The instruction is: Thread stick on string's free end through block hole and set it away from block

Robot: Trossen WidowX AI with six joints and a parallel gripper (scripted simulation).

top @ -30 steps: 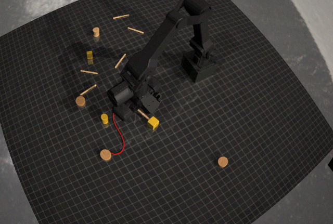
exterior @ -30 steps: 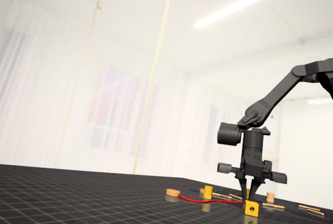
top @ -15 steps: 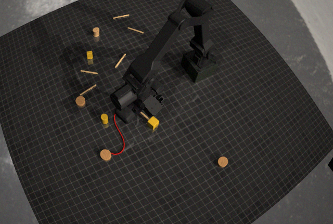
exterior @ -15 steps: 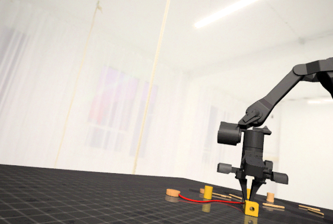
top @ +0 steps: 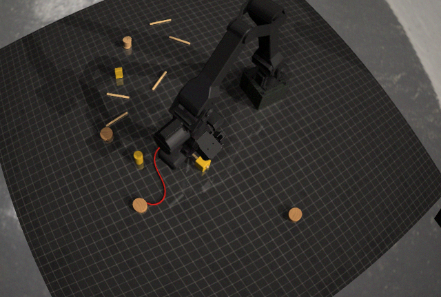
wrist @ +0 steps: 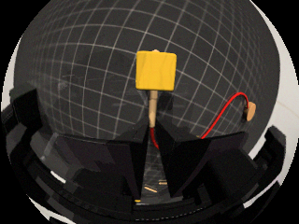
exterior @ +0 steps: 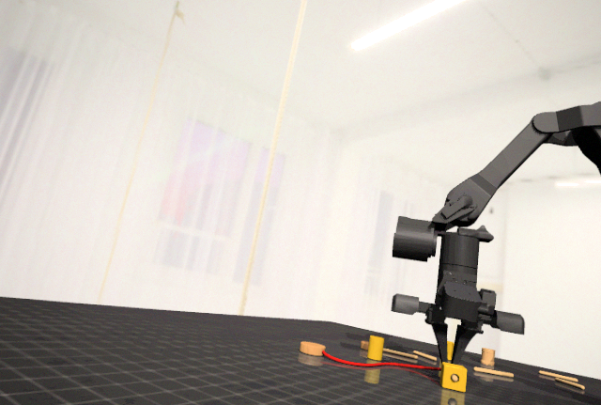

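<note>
Now: the yellow cylinder 12 cm ahead of my gripper tip, 6 cm to the right of it and 1 cm above it. The rest, counted from my gripper tip: round wooden button (20 cm ahead, 5 cm to the left, 1 cm below); then thin wooden stick (1 cm to the left).
</note>
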